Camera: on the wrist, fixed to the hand. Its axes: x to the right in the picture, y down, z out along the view.
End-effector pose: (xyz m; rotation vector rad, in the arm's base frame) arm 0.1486 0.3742 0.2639 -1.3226 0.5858 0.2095
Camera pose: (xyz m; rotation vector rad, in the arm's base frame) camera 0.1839 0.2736 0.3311 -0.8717 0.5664 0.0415
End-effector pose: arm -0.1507 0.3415 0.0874 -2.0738 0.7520 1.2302
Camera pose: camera -0.0309 0.3472 0.1261 -1.6853 0.9028 0.9289
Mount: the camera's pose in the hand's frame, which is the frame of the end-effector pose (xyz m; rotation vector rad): 0.0132 -0.0988 -0.0771 0.4736 -0.0056 -0.0328
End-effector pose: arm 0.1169 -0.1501 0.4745 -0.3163 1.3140 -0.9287
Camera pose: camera 0.0064 -0.1982 0.5113 0.0275 1.0463 -1.2306
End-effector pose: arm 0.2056 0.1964 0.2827 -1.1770 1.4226 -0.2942
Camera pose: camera 0.1889 0.1068 0.3698 -0.8104 1.2392 -0.6133
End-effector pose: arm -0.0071 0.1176 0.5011 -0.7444 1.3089 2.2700
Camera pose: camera 0.0595 0.0978 0.3960 -0.5811 1.7257 1.8230
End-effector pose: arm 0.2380 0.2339 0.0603 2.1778 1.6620 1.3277
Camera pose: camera 0.1135 0.2531 0.0615 -2.0500 -1.8898 -0.8594
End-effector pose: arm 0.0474 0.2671 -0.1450 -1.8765 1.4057 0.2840
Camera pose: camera 0.1209 0.2154 -0.0567 -1.5032 1.3002 -0.0597
